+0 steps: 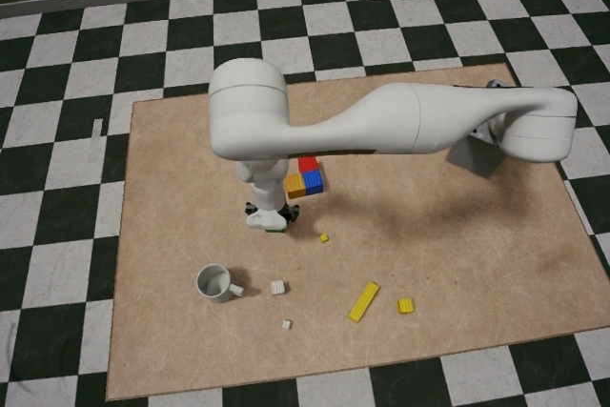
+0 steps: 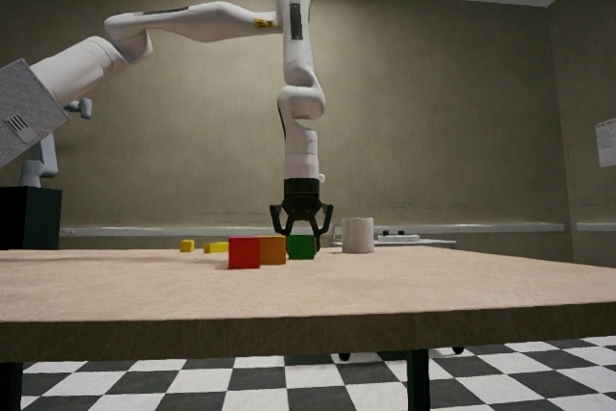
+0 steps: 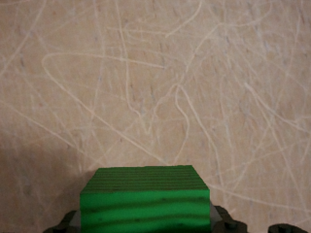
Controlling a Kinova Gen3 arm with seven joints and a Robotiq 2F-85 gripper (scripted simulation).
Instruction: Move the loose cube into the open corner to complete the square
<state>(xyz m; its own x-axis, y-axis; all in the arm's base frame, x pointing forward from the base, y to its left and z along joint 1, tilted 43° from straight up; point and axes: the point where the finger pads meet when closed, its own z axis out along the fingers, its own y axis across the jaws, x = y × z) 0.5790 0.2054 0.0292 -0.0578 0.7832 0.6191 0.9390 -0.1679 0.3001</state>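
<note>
The orange cube lies 110 mm to the right of my hand and 40 mm behind it. The rest, counted from my hand: green cube right at my hand; then blue cube 130 mm to the right, 90 mm behind; then small yellow block 130 mm behind, 30 mm to the left, 20 mm below.
</note>
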